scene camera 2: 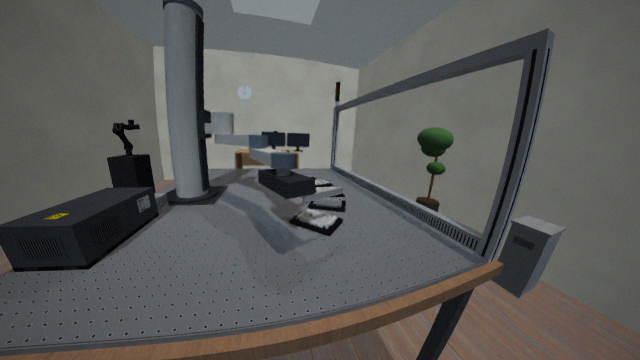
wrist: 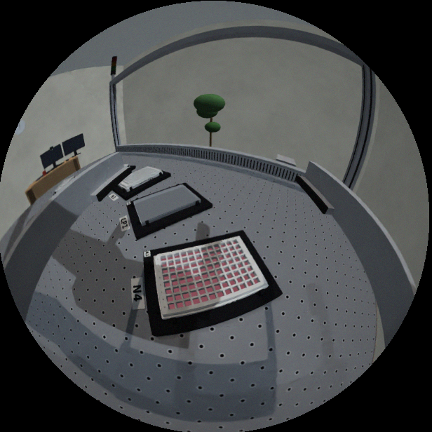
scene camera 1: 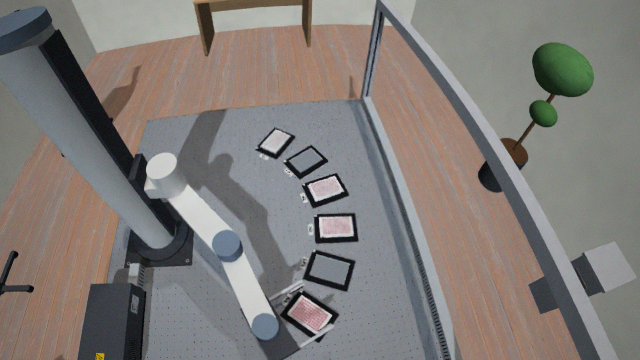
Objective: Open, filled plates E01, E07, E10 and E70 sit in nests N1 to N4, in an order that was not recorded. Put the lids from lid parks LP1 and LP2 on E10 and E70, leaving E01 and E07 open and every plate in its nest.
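Frame: origin at the arm's base, x ahead, y left, z up, level; centimetres.
Seen in the pictures: gripper, fingertip midpoint: [scene camera 2: 324, 184] [scene camera 1: 317, 303]; arm's base, origin of the base link: [scene camera 2: 193, 196] [scene camera 1: 161, 234].
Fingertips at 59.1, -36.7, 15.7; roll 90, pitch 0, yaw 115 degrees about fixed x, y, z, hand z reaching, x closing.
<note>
Pixels of each thing's middle, then the offset from my fingertips to it, as dx, dy, dz. Level surfaces: height alone.
- open plate with pink wells, body centre: [scene camera 1: 309, 314] [scene camera 2: 316, 218] -2.3, -1.0, -12.5
- clear grey lid, body centre: [scene camera 1: 329, 269] [scene camera 2: 327, 202] +7.2, +14.7, -13.1
- N3, body centre: [scene camera 1: 336, 226] +12.5, +31.5, -12.5
- N2, body centre: [scene camera 1: 325, 188] +11.4, +49.6, -12.5
- second grey lid, body centre: [scene camera 1: 305, 160] +5.2, +66.0, -13.1
- N1, body centre: [scene camera 1: 275, 140] -7.7, +79.2, -12.5
- perforated table, its level: dz -14.4
My gripper [scene camera 1: 317, 305] [wrist: 213, 157] is open and empty, its two long fingers spread above and either side of nest N4. An open plate with pink wells [scene camera 1: 309, 312] [scene camera 2: 316, 218] [wrist: 210, 275] sits in N4. A clear grey lid [scene camera 1: 329, 270] [scene camera 2: 327, 203] [wrist: 167, 203] lies in park LP1, beside N4. The plate in N3 [scene camera 1: 336, 227] [wrist: 142, 178] and the plate in N2 [scene camera 1: 325, 189] are pinkish. A second grey lid [scene camera 1: 306, 161] lies in LP2. The plate in N1 [scene camera 1: 275, 142] looks paler. I cannot read the plates' identities.
The arm's column [scene camera 1: 100, 145] [scene camera 2: 185, 100] stands at the left, with a dark controller box [scene camera 1: 112, 320] [scene camera 2: 80, 225] near it. A framed guard [scene camera 1: 400, 220] [scene camera 2: 410, 197] runs along the right side of the perforated table [scene camera 1: 200, 320] [scene camera 2: 200, 290]. The nests and parks form an arc.
</note>
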